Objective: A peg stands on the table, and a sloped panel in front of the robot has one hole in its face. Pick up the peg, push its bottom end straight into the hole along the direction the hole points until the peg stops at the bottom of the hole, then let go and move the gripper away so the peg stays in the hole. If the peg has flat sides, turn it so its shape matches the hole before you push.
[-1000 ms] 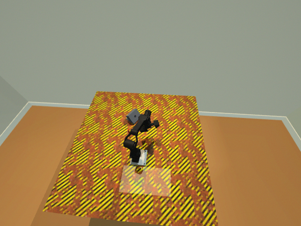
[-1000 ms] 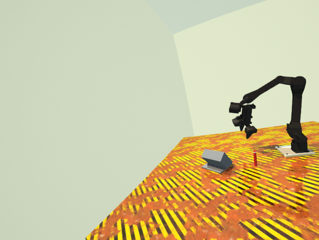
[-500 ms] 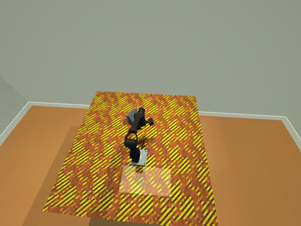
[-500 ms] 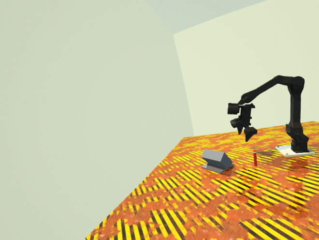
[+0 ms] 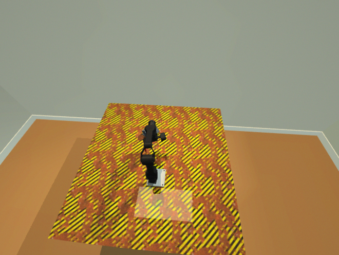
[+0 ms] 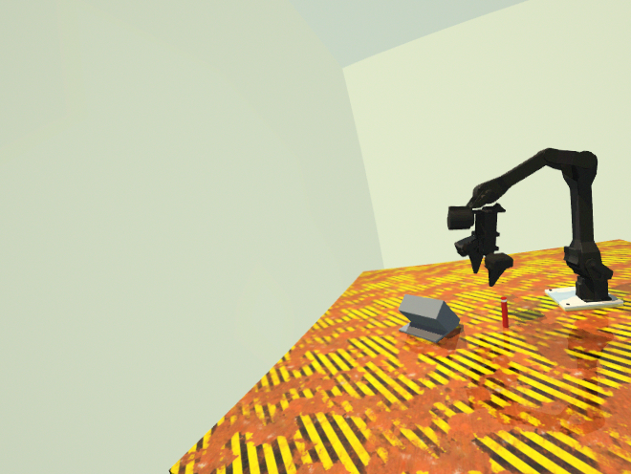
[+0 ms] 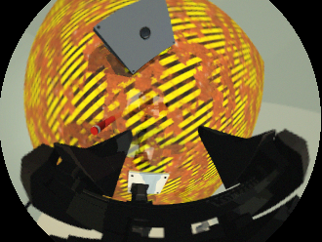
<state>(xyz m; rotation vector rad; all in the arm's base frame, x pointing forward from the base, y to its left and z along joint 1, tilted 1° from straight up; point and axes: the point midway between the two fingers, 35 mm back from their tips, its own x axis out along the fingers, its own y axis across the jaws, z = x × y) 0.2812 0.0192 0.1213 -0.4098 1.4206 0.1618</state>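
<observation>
The red peg is 10 cm to the left of my gripper tip, 4 cm below it and 4 cm behind it. Round my gripper tip: grey sloped panel 16 cm ahead, 9 cm to the left, 6 cm below.
</observation>
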